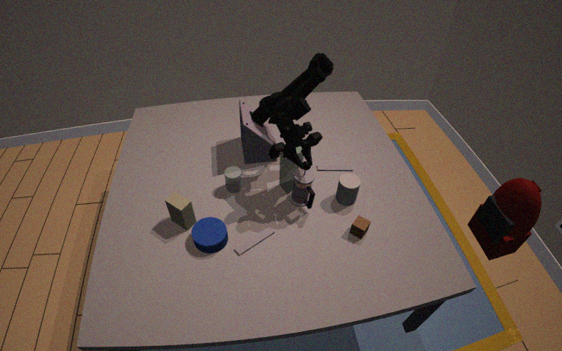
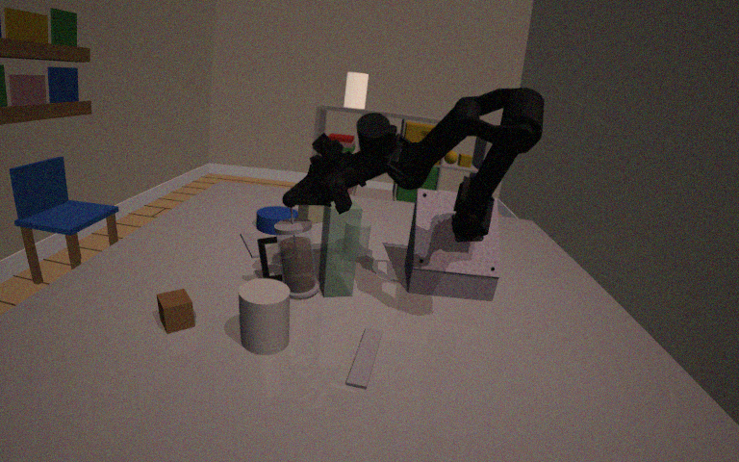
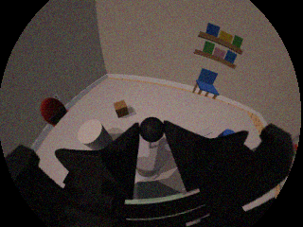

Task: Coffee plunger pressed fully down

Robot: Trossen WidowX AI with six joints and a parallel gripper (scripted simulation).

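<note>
Right now the glass coffee press is 1 cm behind my gripper tip and 10 cm below it. Round my gripper tip: brown cube 17 cm ahead, 15 cm to the left, 17 cm below; then green block 11 cm behind, 2 cm to the right, 10 cm below; then blue disc 6 cm ahead, 35 cm to the right, 17 cm below.
</note>
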